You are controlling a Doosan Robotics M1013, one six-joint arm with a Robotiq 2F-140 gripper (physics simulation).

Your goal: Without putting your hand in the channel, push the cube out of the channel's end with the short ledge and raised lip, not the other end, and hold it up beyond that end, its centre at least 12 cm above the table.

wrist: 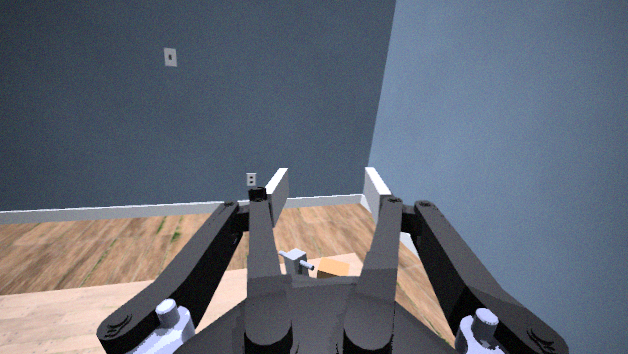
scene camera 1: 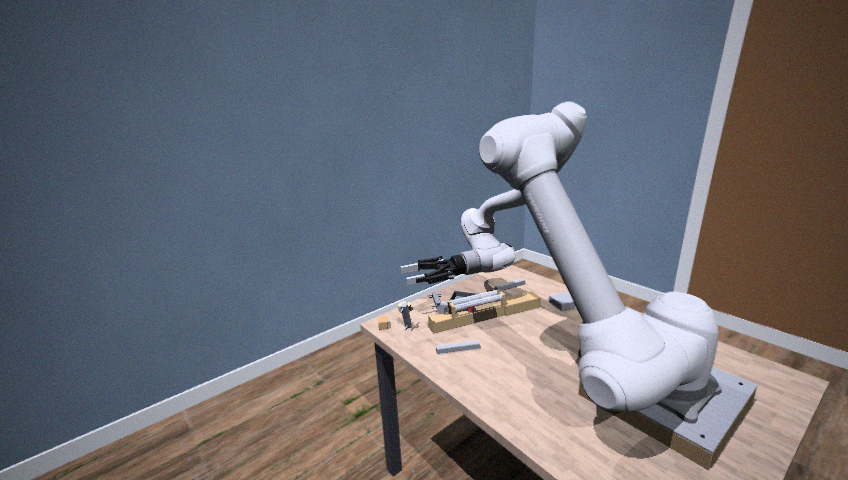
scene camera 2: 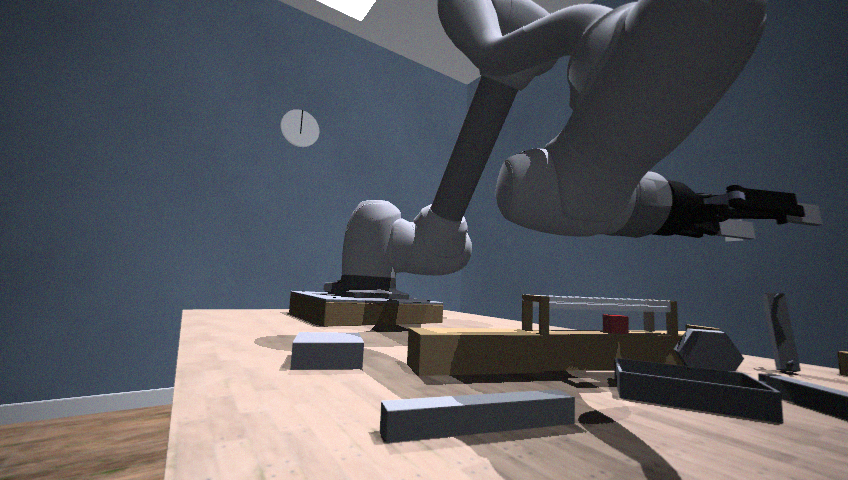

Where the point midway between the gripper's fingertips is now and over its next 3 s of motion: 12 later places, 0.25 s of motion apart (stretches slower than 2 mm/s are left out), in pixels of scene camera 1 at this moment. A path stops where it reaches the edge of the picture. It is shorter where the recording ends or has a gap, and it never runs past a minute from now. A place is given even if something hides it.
My gripper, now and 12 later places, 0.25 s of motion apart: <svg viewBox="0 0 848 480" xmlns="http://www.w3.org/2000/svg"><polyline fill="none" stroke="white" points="403,275 404,276 405,278 404,278 407,282 408,282 407,281 409,282 407,280 410,281 407,280 411,280 408,280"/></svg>
